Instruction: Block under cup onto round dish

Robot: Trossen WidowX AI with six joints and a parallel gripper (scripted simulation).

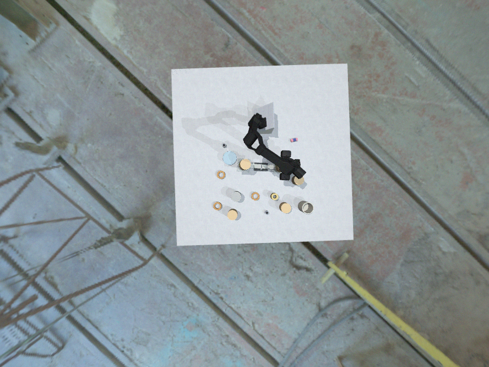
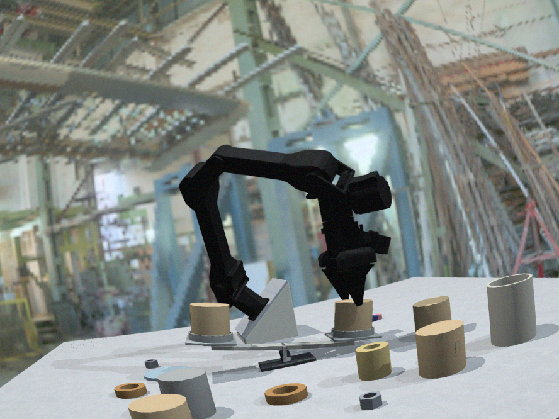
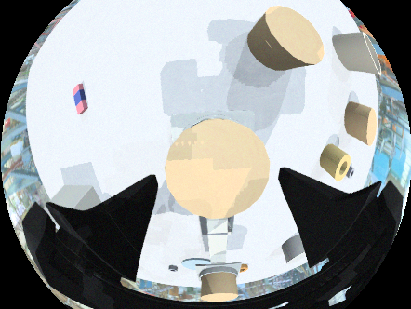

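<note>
Right now the grey block is 1 cm to the right of my gripper tip and 5 cm below it. The rest, counted from my gripper tip: tan cup 3 cm behind, 27 cm to the right, 2 cm above; balance beam 2 cm behind, 14 cm to the right, 5 cm below; blue piece 20 cm behind, 12 cm to the left, 8 cm below.
</note>
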